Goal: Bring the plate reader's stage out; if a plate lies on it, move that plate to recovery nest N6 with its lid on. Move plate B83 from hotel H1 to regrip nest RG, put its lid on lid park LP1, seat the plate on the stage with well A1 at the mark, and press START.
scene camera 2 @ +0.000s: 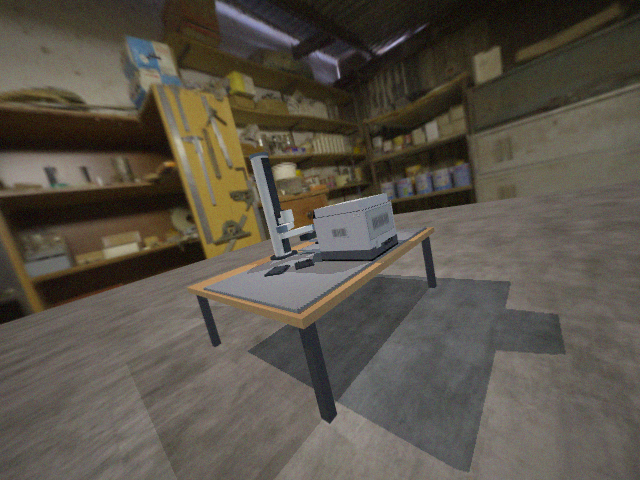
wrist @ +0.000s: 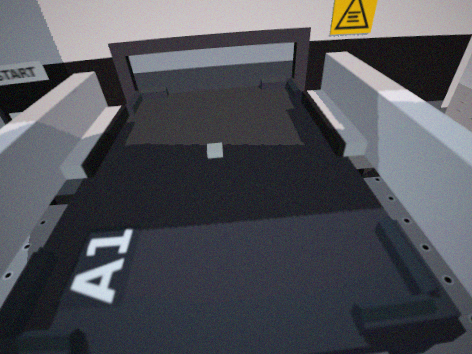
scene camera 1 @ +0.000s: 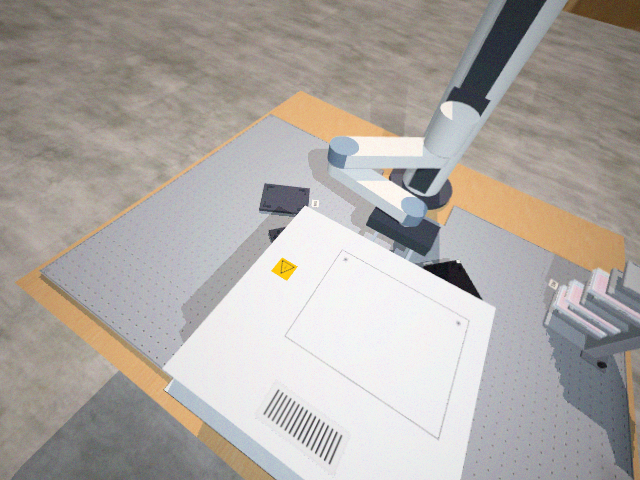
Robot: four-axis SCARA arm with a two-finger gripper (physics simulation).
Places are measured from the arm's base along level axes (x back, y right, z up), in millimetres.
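Where they show: gripper, fingertip midpoint: (wrist: 212,84); arm's base at its link origin: (scene camera 2: 284,256) (scene camera 1: 419,185).
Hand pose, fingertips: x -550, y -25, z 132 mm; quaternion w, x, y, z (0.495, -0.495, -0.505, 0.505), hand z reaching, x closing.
Observation:
Things, the pixels of their top centre, and the offset from my fingertips. "spot": a spot on its surface instead.
- plate reader at its top centre: (scene camera 1: 351,331) (scene camera 2: 350,201) dx -251, dy -8, dz +228 mm
- dark-framed opening at a spot on its surface: (wrist: 210,38) spot: dx -62, dy -2, dz +7 mm
- white A1 mark at its top centre: (wrist: 102,261) dx +72, dy -30, dz -19 mm
- small pale square at a spot on its surface: (wrist: 215,150) spot: dx +27, dy +0, dz -16 mm
- START label at a spot on its surface: (wrist: 21,73) spot: dx -59, dy -126, dz -2 mm
- black slanted part at a spot on its surface: (scene camera 1: 457,274) spot: dx +180, dy -203, dz -59 mm
The plate reader (scene camera 1: 372,356) (scene camera 2: 343,227) is a large white box. In the wrist view its stage (wrist: 240,280) stands out in front of the dark-framed opening (wrist: 210,38). No plate lies on the stage; a white A1 mark (wrist: 102,265) and a small pale square (wrist: 215,150) show on it. My gripper (wrist: 212,84) (scene camera 1: 388,246) is open and empty, its fingers standing apart at the two sides of the stage. The START label (wrist: 21,73) is at the left on the reader's front. Pinkish plates (scene camera 1: 589,307) sit in a rack at the right; no B83 label is readable.
A dark nest (scene camera 1: 284,198) (scene camera 2: 277,270) lies beyond the reader's corner, with another dark nest (scene camera 1: 275,234) (scene camera 2: 305,264) near it, partly hidden in scene camera 1. A black slanted part (scene camera 1: 457,274) juts out beside the reader. The arm's column (scene camera 1: 496,67) (scene camera 2: 267,201) rises behind the gripper.

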